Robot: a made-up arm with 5 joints.
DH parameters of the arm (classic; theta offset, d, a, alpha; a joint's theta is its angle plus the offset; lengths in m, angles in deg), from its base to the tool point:
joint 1: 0 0.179 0 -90
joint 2: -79.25 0 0.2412 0
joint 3: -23.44 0 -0.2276 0
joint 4: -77.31 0 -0.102 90
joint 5: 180 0.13 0 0
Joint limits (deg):
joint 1: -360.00..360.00
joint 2: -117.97..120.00
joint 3: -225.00..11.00
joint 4: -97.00..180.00
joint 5: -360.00..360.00
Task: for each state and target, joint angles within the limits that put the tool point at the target. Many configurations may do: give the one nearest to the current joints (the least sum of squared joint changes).
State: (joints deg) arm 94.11 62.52 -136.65 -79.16 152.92
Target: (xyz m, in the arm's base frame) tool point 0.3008 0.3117 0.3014
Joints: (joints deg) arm 46.02 73.56 -134.31 -89.83 152.92
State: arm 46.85 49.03 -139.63 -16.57 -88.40
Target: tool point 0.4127 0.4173 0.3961
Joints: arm 45.32 55.94 -141.99 2.37 -88.40
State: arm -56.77 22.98 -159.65 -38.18 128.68
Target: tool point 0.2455 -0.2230 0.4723
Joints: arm -42.25 62.53 -164.98 -79.07 128.68
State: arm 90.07 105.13 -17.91 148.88 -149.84
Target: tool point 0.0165 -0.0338 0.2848
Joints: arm 116.02 77.46 10.89 109.15 -149.84
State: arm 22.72 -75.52 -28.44 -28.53 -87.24
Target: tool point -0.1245 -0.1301 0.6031
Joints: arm 46.26 -81.71 -54.69 -30.15 -87.24
